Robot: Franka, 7 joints.
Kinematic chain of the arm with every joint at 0, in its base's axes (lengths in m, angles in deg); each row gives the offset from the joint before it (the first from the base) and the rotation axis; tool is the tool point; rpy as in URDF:
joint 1: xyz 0 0 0.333 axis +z
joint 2: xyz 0 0 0 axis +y
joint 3: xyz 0 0 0.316 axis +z
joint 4: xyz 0.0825 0 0 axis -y
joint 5: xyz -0.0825 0 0.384 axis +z
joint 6: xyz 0 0 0 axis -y
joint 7: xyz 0.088 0 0 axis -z
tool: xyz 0 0 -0.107 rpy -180 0 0
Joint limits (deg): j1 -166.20..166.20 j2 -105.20..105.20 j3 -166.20..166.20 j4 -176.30..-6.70 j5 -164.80..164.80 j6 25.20..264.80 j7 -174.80..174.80
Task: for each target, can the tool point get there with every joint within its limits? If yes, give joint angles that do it. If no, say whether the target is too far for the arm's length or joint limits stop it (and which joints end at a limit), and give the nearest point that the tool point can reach.
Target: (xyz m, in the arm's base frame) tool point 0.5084 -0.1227 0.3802
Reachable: yes | joints 22.76 -2.85 -35.86 -131.94 130.60 142.29 -5.69
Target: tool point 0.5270 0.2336 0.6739
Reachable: yes | joints -44.60 74.24 111.76 -108.65 -39.67 177.08 73.94
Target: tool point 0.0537 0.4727 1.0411
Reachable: yes | joints 63.88 36.87 101.50 -23.37 -37.55 163.74 132.31
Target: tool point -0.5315 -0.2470 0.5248
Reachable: yes | joints 125.40 -3.59 83.71 -116.84 -116.86 114.39 81.84
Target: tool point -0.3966 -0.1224 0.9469
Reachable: yes | joints -118.13 -11.41 -28.78 -86.09 26.70 210.07 -101.75
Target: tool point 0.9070 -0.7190 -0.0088
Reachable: no: too far | nearest point 0.6448 -0.5111 0.0900 | short by 0.349 m
